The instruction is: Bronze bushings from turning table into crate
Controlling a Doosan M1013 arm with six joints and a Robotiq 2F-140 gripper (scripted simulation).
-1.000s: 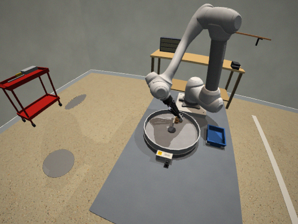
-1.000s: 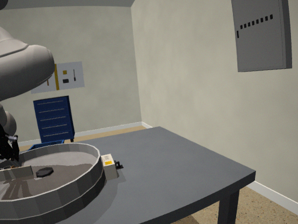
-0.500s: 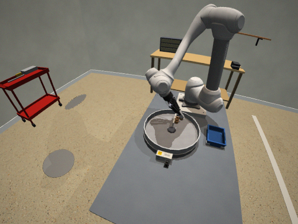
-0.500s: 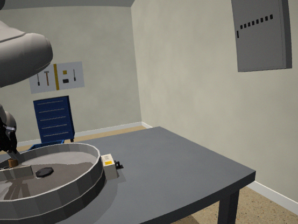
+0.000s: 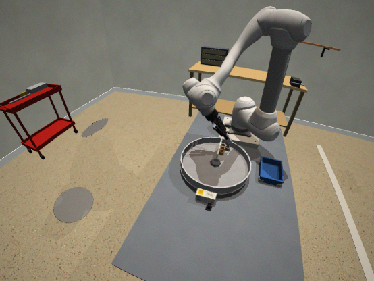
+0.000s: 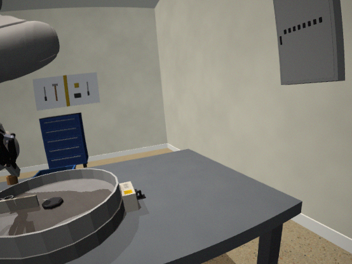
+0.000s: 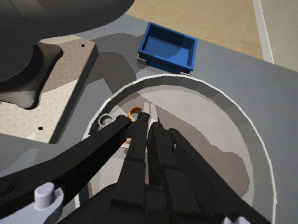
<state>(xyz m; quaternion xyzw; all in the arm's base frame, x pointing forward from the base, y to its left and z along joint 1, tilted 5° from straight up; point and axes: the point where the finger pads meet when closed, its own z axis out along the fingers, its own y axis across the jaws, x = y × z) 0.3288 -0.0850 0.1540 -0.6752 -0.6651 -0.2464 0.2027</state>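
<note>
My gripper is now 310 mm to the right of the blue crate, 150 mm above it and 50 mm short of it. Also, from my hand: round grey turning table (120 mm below, 110 mm ahead, 40 mm to the right).
</note>
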